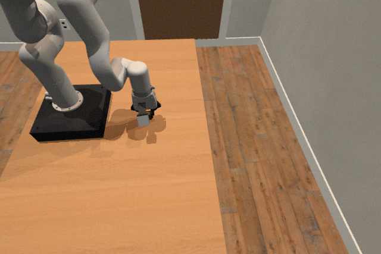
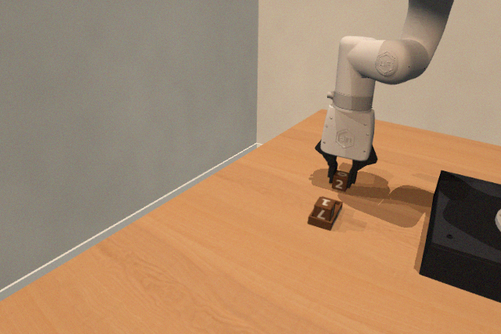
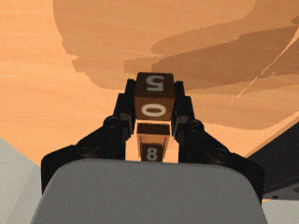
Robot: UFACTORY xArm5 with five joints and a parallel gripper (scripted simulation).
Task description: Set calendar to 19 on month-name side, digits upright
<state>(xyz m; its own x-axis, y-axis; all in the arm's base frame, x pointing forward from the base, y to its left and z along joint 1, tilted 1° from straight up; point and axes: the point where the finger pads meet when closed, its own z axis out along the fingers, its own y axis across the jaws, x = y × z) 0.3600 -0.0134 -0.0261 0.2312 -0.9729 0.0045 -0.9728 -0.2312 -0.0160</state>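
Now: hand 10 mm above the brown date cube. Also, from my hand: tray 30 mm behind, 110 mm to the left, 30 mm below.
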